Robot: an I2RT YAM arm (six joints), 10 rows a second.
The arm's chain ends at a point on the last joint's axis. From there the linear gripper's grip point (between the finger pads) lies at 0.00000 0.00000 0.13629 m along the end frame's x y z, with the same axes.
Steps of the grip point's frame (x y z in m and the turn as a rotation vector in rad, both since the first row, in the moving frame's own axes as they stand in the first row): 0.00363 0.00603 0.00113 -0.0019 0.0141 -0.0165; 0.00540 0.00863 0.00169 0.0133 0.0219 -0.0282; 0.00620 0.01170 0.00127 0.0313 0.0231 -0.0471; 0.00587 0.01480 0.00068 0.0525 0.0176 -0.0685; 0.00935 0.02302 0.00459 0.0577 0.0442 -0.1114; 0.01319 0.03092 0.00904 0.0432 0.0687 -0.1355; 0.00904 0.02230 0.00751 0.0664 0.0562 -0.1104; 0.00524 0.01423 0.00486 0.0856 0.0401 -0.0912; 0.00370 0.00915 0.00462 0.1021 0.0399 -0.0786; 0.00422 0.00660 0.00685 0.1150 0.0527 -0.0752; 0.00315 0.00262 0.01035 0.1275 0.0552 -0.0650; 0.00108 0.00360 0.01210 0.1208 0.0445 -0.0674
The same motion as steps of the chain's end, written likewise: 0.00171 0.00579 0.00114 -0.0019 0.0141 -0.0165; 0.00244 0.01048 0.00173 0.0133 0.0219 -0.0282; 0.00315 0.01604 0.00137 0.0313 0.0231 -0.0471; 0.00372 0.02203 0.00089 0.0525 0.0176 -0.0685; 0.00378 0.03120 0.00495 0.0577 0.0442 -0.1114; 0.00426 0.03742 0.00949 0.0432 0.0687 -0.1355; 0.00190 0.03174 0.00802 0.0664 0.0562 -0.1104; 0.00032 0.02611 0.00547 0.0856 0.0401 -0.0912; -0.00118 0.02324 0.00544 0.1021 0.0399 -0.0786; -0.00235 0.02249 0.00794 0.1150 0.0527 -0.0752; -0.00378 0.02017 0.01166 0.1275 0.0552 -0.0650; -0.00441 0.02021 0.01323 0.1208 0.0445 -0.0674
